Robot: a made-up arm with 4 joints.
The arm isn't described. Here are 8 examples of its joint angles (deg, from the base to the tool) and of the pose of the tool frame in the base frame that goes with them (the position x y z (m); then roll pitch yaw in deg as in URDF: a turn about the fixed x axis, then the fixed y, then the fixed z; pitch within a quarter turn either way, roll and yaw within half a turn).
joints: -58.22 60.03 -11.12 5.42
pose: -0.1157 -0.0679 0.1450 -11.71 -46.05 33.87
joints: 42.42 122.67 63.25 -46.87
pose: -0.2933 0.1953 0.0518 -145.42 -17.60 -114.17
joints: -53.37 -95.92 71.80 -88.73
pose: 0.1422 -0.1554 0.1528 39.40 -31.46 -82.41
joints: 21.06 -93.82 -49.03 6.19
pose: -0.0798 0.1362 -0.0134 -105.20 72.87 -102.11
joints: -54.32 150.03 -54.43 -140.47
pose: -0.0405 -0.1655 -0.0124 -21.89 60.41 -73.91
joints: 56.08 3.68 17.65 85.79
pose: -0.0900 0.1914 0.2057 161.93 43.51 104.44
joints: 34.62 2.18 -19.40 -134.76
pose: -0.1470 0.1328 0.2333 164.73 -46.79 -129.05
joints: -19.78 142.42 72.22 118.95
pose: -0.1342 -0.0622 -0.1043 -24.68 1.67 33.10
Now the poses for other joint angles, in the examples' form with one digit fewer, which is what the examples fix.
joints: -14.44 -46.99 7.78 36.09
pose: -0.025 0.026 0.035 -60.5 53.5 -105.4
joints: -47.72 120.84 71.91 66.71
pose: -0.180 -0.173 0.019 -1.2 11.2 72.5
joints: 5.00 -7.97 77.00 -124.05
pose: -0.126 -0.067 0.204 129.8 17.0 -107.8
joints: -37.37 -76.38 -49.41 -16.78
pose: -0.007 -0.081 -0.001 -65.6 27.2 -39.0
